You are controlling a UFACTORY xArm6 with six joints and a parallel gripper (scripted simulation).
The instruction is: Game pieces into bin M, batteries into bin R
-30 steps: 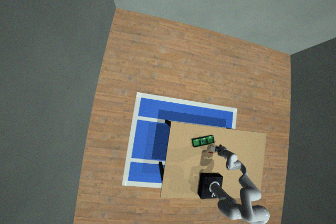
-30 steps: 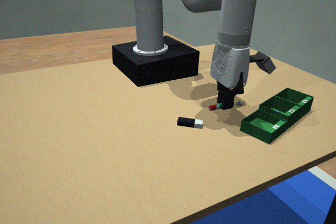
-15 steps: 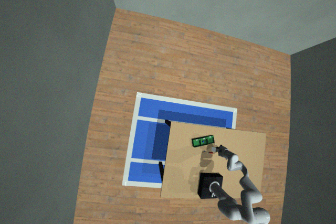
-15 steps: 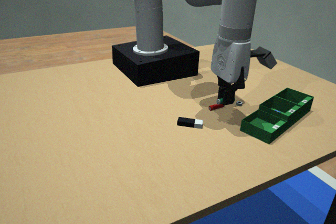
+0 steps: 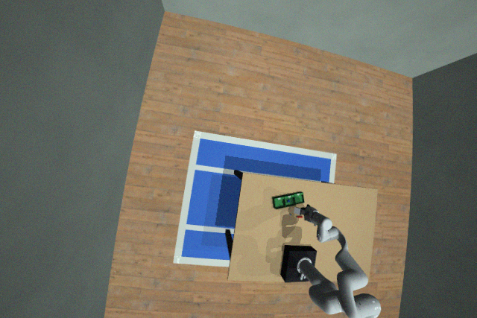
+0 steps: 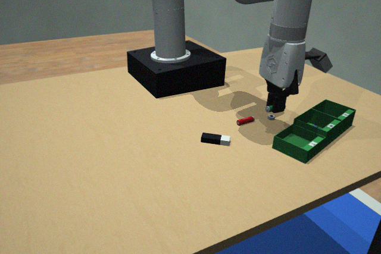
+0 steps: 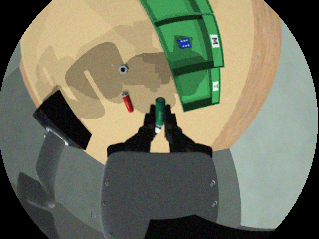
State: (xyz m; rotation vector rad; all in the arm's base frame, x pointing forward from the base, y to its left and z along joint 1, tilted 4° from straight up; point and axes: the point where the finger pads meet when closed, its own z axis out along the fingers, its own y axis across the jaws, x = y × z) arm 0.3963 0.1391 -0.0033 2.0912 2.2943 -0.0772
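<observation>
Now: hand 80 mm above the red battery, 70 mm past it and 30 mm to the left of it. The rest, counted from my hand: grey nut (80 mm below, 70 mm behind, 40 mm to the left); then three joined green bins (100 mm to the left, 70 mm below, 30 mm ahead); then green battery (20 mm below).
</observation>
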